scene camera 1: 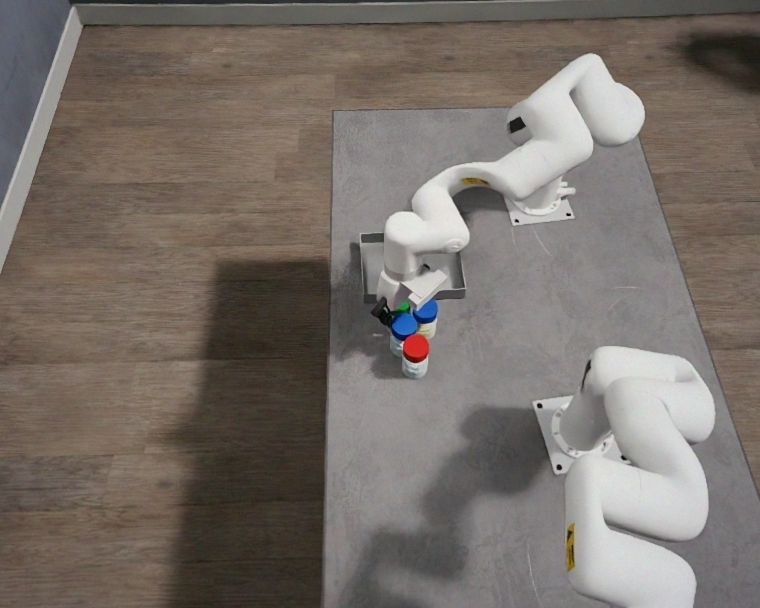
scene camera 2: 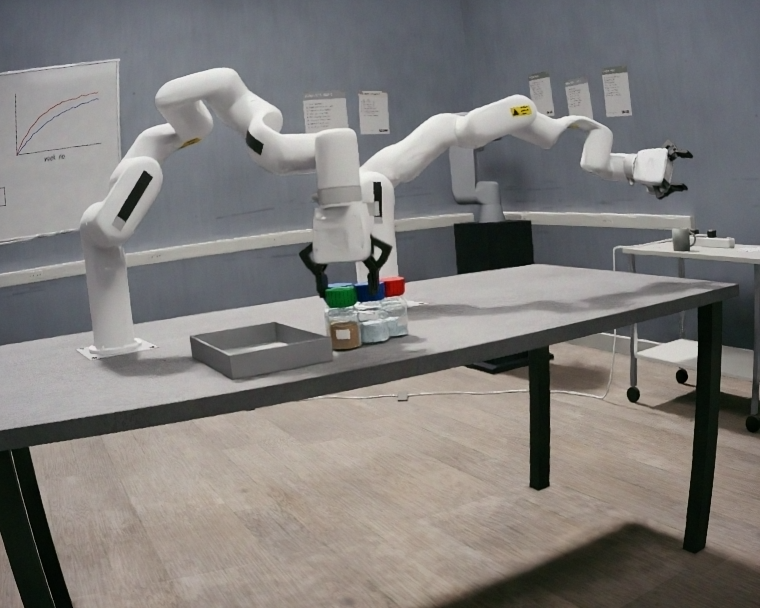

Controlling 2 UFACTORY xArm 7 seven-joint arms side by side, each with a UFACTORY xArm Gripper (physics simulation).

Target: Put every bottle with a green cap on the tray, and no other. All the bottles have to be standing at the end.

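Places are measured from the left arm's base along level axes (x ahead, y left, z up), in centimetres.
Pixels of known places: left gripper, fingertip midpoint: [scene camera 2: 688, 170]; right gripper, fingertip midpoint: [scene camera 1: 399, 310] [scene camera 2: 348, 296]; left arm's base at its link origin: [scene camera 1: 580, 431]; right arm's base at its link origin: [scene camera 1: 535, 198] [scene camera 2: 115, 348].
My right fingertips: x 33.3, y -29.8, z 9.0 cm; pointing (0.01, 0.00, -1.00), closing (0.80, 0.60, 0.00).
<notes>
For each thing: its top centre in the pictures, then the offset to it from my right fingertips. Level surfaces: height alone.
- green-capped bottle at its top centre: [scene camera 2: 340, 288] [scene camera 1: 398, 300] dx +0.1, dy -1.6, dz +1.5 cm
- grey tray at its top centre: [scene camera 2: 254, 336] [scene camera 1: 411, 260] dx -5.8, dy -16.3, dz -5.0 cm
- red-capped bottle at its top centre: [scene camera 2: 389, 279] [scene camera 1: 416, 345] dx -1.6, dy +10.1, dz +1.5 cm
- table's at its surface level: dz -9.0 cm
The green-capped bottle [scene camera 1: 401, 308] [scene camera 2: 344, 318] with brown contents stands on the table beside the grey tray [scene camera 1: 452, 294] [scene camera 2: 282, 359]. One blue-capped bottle [scene camera 1: 403, 327] [scene camera 2: 371, 316] stands close beside it, another blue-capped bottle [scene camera 1: 425, 310] [scene camera 2: 342, 285] stands behind it in scene camera 2, mostly hidden there. A red-capped bottle [scene camera 1: 415, 349] [scene camera 2: 394, 287] stands at the group's end. My right gripper [scene camera 2: 347, 293] points down, open, with its fingers at cap height about the green cap; its arm partly hides the cap in scene camera 1. My left gripper [scene camera 2: 687, 170] is open and empty, high at the right in scene camera 2.
The bottles stand close together near the table's [scene camera 1: 475, 380] [scene camera 2: 507, 316] edge. The right arm reaches over the tray in scene camera 1. The left arm's base plate [scene camera 1: 543, 415] is bolted farther along the table. A white cart [scene camera 2: 703, 251] with a grey mug stands beyond the table.
</notes>
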